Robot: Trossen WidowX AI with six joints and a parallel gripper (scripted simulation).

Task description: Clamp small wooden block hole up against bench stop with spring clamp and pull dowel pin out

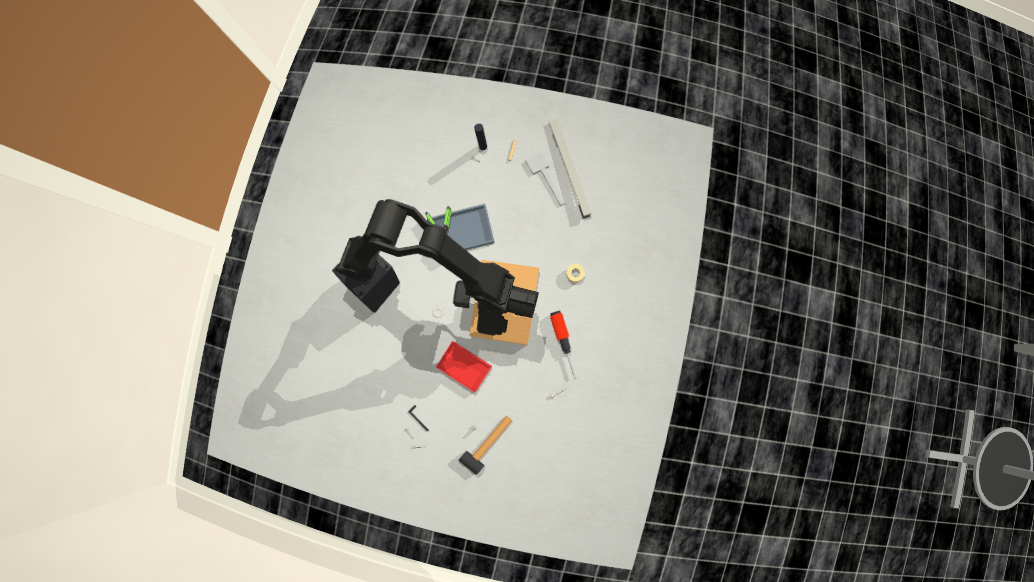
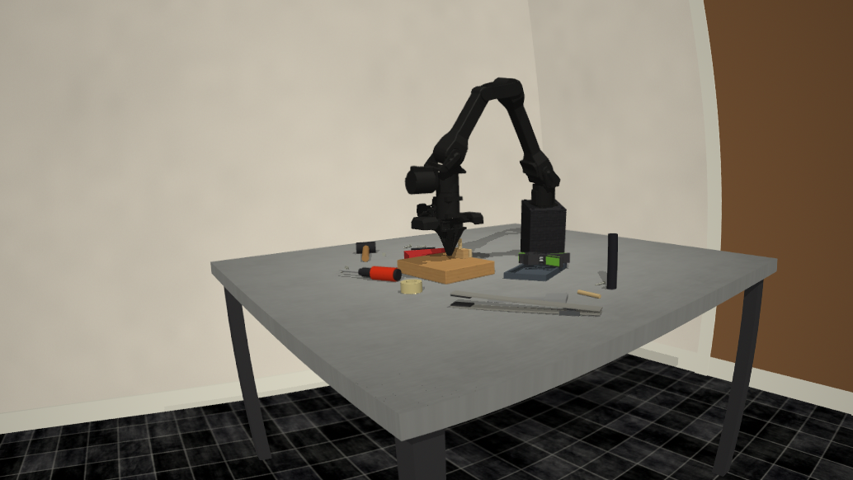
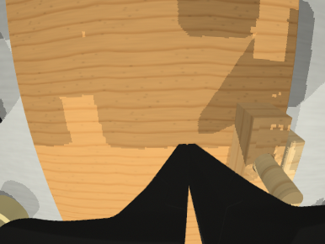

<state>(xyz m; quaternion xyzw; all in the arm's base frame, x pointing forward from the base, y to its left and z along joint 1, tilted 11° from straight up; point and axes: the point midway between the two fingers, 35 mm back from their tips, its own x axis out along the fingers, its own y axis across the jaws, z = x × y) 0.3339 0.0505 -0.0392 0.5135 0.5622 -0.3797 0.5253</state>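
Now: hand 3 cm past the dowel pin, 2 cm above it and 1 cm to the left of it. Also, from my hand: small wooden block (3 cm below, 3 cm behind, 1 cm to the right); then wooden board (6 cm below, 2 cm ahead, 1 cm to the left); then wooden stop (5 cm behind, 3 cm below, 1 cm to the right).
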